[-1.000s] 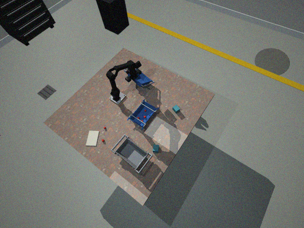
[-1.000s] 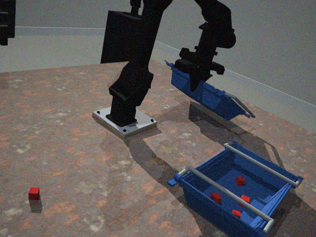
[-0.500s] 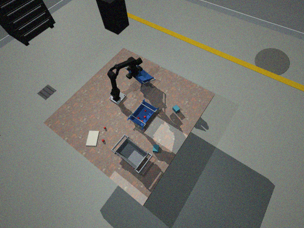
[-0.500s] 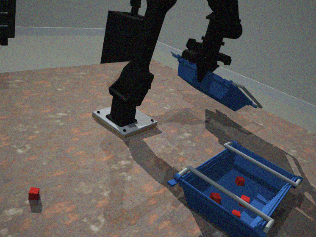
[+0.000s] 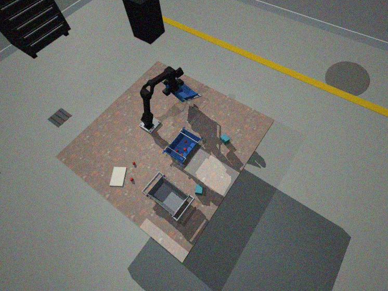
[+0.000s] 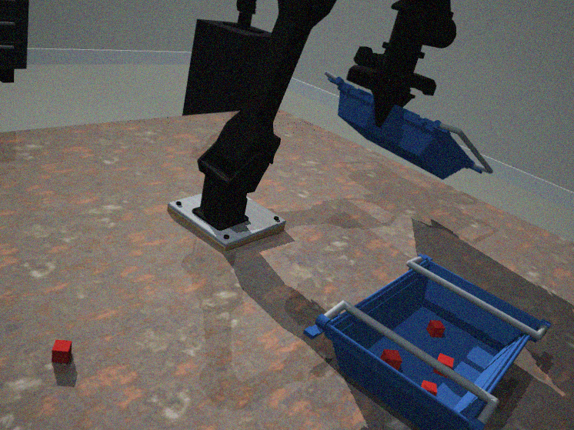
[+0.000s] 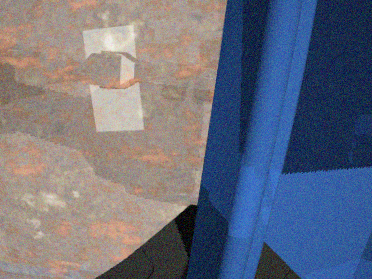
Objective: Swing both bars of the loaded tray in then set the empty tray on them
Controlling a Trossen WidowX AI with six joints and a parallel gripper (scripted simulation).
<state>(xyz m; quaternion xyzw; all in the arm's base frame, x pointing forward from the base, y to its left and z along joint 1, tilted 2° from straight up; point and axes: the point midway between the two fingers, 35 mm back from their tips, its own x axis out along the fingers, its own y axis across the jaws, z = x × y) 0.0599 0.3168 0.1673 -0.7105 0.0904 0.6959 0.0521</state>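
Now: gripper tip 7 cm to the right of the blue tray and 1 cm short of it. Also, from my gripper tip: white slab: 79 cm to the right, 16 cm below, 3 cm ahead.
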